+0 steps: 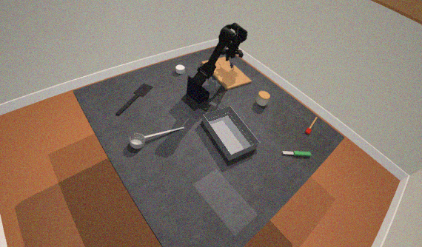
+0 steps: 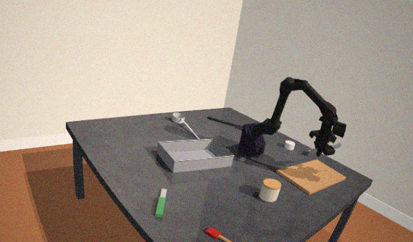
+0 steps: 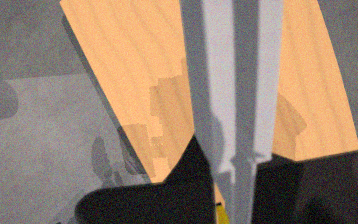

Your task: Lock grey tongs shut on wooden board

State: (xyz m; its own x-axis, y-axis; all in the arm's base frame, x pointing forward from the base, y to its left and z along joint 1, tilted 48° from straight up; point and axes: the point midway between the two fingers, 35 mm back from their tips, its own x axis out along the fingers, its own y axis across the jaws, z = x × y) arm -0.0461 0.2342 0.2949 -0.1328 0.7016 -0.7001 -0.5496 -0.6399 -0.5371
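My gripper tip is 100 mm above the wooden board, 20 mm to the right of it and 10 mm short of it. Round my gripper tip: white puck 260 mm to the right, 210 mm behind, 90 mm below; grey roasting tin 460 mm to the right, 410 mm ahead, 80 mm below; black spatula 670 mm to the right, 180 mm behind, 110 mm below.
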